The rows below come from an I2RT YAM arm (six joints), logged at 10 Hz.
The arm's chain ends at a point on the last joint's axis. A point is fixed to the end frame.
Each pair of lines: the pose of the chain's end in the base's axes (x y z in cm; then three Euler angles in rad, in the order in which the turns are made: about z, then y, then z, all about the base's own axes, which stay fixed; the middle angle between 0 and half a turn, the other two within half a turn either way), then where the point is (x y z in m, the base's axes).
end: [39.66, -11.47, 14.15, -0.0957, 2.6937, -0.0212]
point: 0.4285 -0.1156 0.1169
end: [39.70, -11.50, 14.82, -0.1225, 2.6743, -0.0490]
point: 0.4294 -0.1164 0.1242
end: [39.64, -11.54, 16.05, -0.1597, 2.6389, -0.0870]
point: 0.4295 -0.1174 0.1377
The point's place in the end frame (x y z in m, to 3 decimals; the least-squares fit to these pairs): -0.018 -0.002 0.036
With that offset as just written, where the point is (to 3 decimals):
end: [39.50, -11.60, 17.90, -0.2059, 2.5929, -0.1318]
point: 0.429 -0.119 0.158
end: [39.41, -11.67, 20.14, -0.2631, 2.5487, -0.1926]
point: 0.429 -0.121 0.182
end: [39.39, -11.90, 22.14, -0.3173, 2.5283, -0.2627]
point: 0.429 -0.125 0.202
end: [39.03, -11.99, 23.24, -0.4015, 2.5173, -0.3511]
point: 0.425 -0.127 0.213
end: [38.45, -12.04, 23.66, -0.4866, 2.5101, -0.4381]
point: 0.419 -0.129 0.217
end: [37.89, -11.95, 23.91, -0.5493, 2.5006, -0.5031]
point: 0.413 -0.129 0.220
